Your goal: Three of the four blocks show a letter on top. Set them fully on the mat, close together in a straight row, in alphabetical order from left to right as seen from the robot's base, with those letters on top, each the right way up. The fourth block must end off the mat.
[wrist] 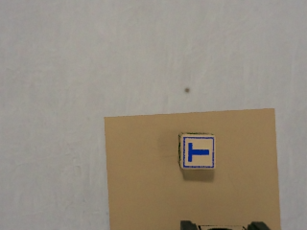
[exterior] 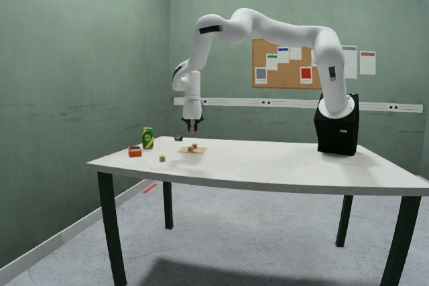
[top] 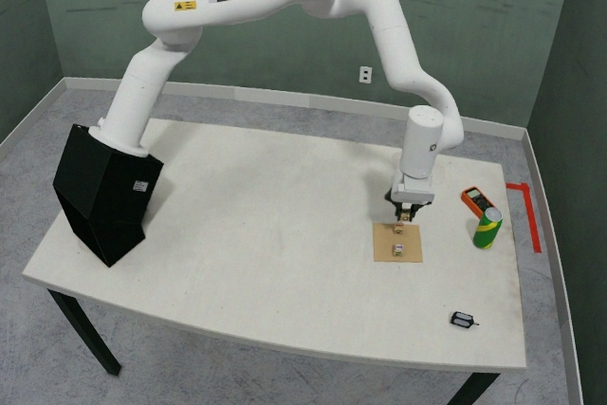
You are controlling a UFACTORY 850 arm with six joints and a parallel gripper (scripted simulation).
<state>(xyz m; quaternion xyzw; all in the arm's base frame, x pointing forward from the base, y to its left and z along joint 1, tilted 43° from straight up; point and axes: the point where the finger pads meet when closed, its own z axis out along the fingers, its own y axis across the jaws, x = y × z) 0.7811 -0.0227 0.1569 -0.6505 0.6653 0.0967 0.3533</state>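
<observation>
My gripper is now 12 cm above the tan mat. Also, from my hand: yellow can (26 cm ahead, 6 cm to the left, 6 cm below); orange multimeter (25 cm ahead, 21 cm to the left, 11 cm below); small black object (24 cm to the right, 21 cm ahead, 11 cm below).
</observation>
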